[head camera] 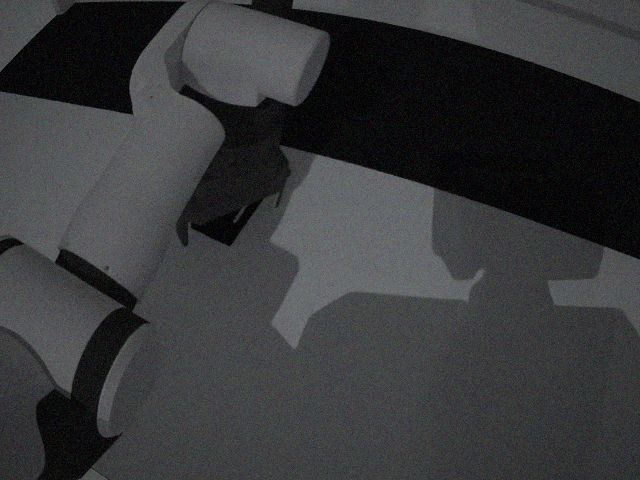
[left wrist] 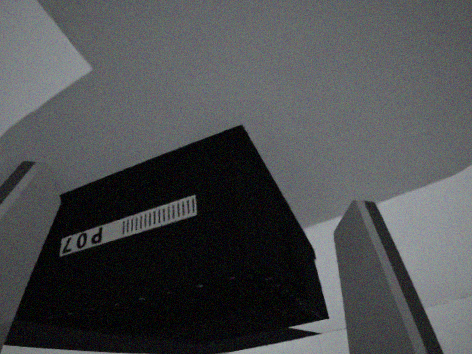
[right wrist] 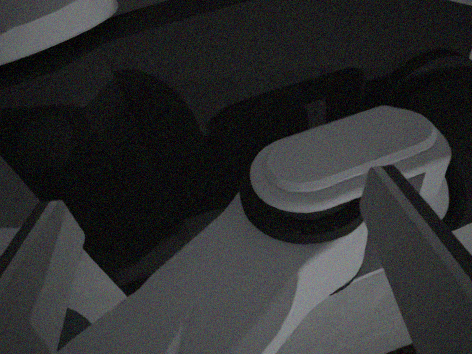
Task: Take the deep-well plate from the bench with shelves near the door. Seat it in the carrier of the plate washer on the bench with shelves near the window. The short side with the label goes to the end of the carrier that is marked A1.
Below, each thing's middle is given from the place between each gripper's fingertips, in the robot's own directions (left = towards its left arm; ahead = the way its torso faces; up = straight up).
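Taking the deep-well plate (head camera: pixel 225 229) as my reference, I find my right hand 36 cm below it, 48 cm to the right of it and 73 cm short of it.
My left hand is 1 cm below the plate, and it is also 4 cm short of the plate and 4 cm to the right of it.
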